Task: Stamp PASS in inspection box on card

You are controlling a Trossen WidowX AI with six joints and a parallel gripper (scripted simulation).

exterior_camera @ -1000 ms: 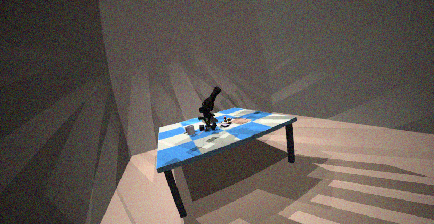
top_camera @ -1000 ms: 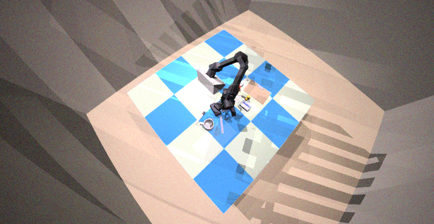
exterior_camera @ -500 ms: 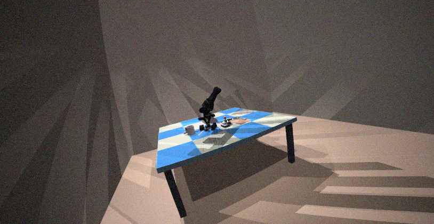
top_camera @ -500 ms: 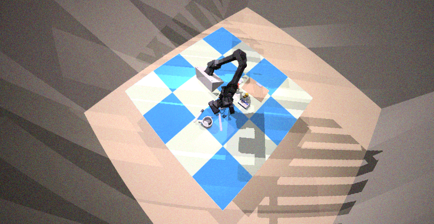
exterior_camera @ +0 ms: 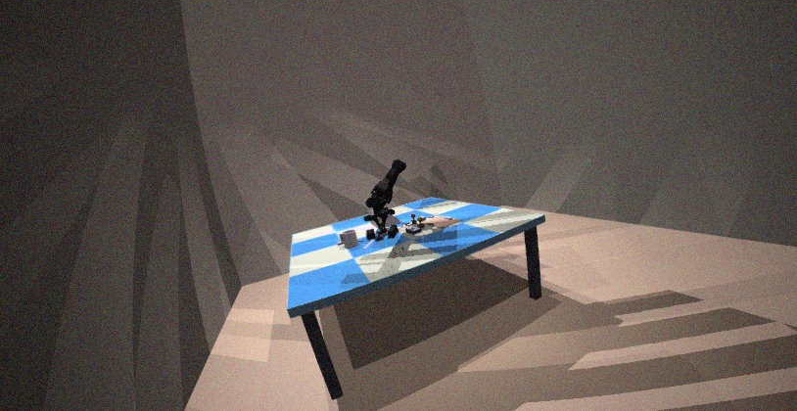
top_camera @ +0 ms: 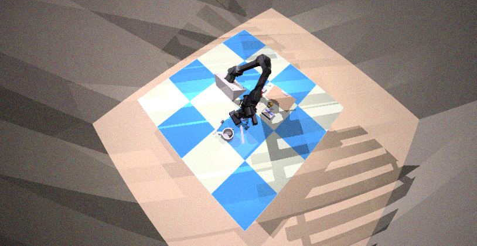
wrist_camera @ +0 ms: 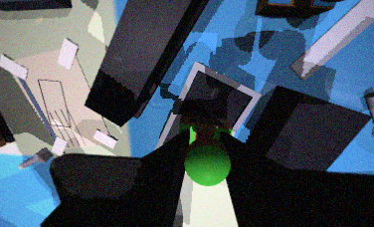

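Right now my gripper tip is right at the green-knobbed pass stamp. Round my gripper tip: ink pad (30 mm below); pale card (140 mm to the left, 40 mm below, 10 mm ahead); dark flat device (70 mm ahead, 40 mm to the left, 20 mm below).
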